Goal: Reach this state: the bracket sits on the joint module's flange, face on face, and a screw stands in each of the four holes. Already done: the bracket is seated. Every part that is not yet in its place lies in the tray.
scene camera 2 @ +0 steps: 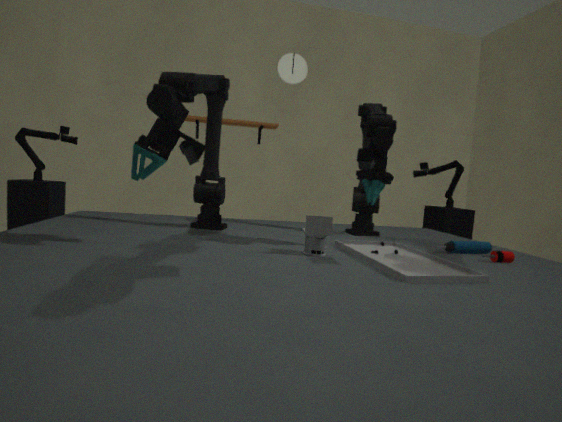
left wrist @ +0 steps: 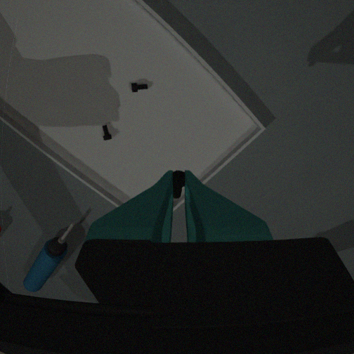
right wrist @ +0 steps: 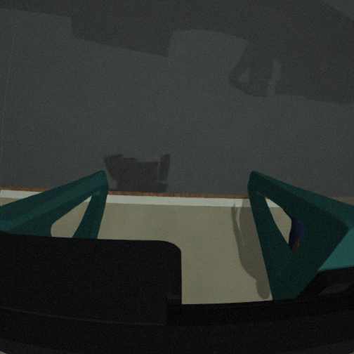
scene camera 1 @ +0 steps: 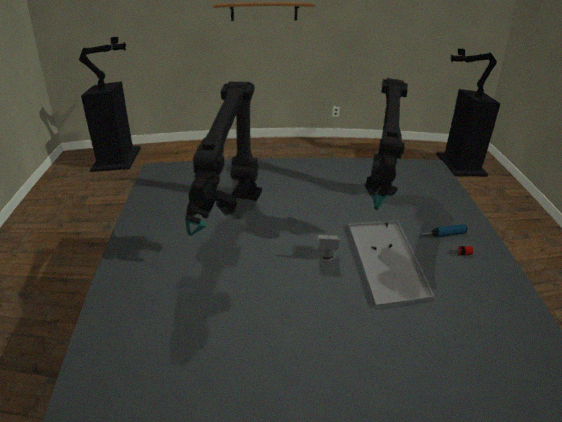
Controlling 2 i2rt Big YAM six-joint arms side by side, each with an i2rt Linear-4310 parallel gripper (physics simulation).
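Places are measured from the left arm's base along level axes (x ahead, y left, z up), in centimetres.
Pixels of known places: left gripper, fingertip midpoint: (scene camera 2: 370,205) (scene camera 1: 376,208); right gripper, fingertip midpoint: (scene camera 2: 137,179) (scene camera 1: 190,225); left arm's base at its link origin: (scene camera 2: 362,234); right arm's base at its link origin: (scene camera 2: 209,227) (scene camera 1: 246,193).
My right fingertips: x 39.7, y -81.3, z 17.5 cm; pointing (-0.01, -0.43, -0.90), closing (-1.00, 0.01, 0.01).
Observation:
For each thing: its middle in the pictures, then the offset to it from my right fingertips.
- white bracket at the middle of its body: (scene camera 2: 316,224) (scene camera 1: 328,238) dx +0.1, dy +46.6, dz -9.3 cm
- joint module at the middle of its body: (scene camera 2: 315,243) (scene camera 1: 327,248) dx +0.1, dy +46.7, dz -14.4 cm
- white tray at the middle of its body: (scene camera 2: 399,257) (scene camera 1: 388,259) dx +6.2, dy +69.3, dz -16.7 cm
- screw at the middle of its body: (scene camera 2: 382,244) (scene camera 1: 386,225) dx -13.2, dy +75.5, dz -16.7 cm
- blue-handled screwdriver at the middle of its body: (scene camera 2: 461,247) (scene camera 1: 444,231) dx -4.6, dy +99.9, dz -15.6 cm
- red-handled screwdriver at the middle of its body: (scene camera 2: 496,256) (scene camera 1: 461,250) dx +7.6, dy +102.5, dz -15.8 cm
The white bracket (scene camera 1: 328,239) (scene camera 2: 319,226) sits on the joint module (scene camera 1: 327,253) (scene camera 2: 314,246); its holes cannot be made out. My left gripper (scene camera 1: 377,206) (scene camera 2: 372,201) (left wrist: 178,178) is shut on a black screw (left wrist: 177,186), held at its fingertips above the tray's back edge. In the white tray (scene camera 1: 417,292) (scene camera 2: 440,269) (left wrist: 200,102), two screws (scene camera 1: 374,248) (scene camera 1: 390,245) (scene camera 2: 375,252) (scene camera 2: 396,252) (left wrist: 139,87) (left wrist: 106,132) lie apart, and another screw (scene camera 1: 386,225) (scene camera 2: 382,243) is by the back rim. My right gripper (scene camera 1: 190,230) (scene camera 2: 138,177) (right wrist: 177,178) is open and empty, high at the picture's left.
A blue-handled screwdriver (scene camera 1: 452,230) (scene camera 2: 471,247) (left wrist: 44,266) and a red-handled screwdriver (scene camera 1: 465,250) (scene camera 2: 503,257) lie on the table, right of the tray in both scene views. The bracket stands just left of the tray. Two small arms on black pedestals (scene camera 1: 107,125) (scene camera 1: 472,132) stand beyond the table.

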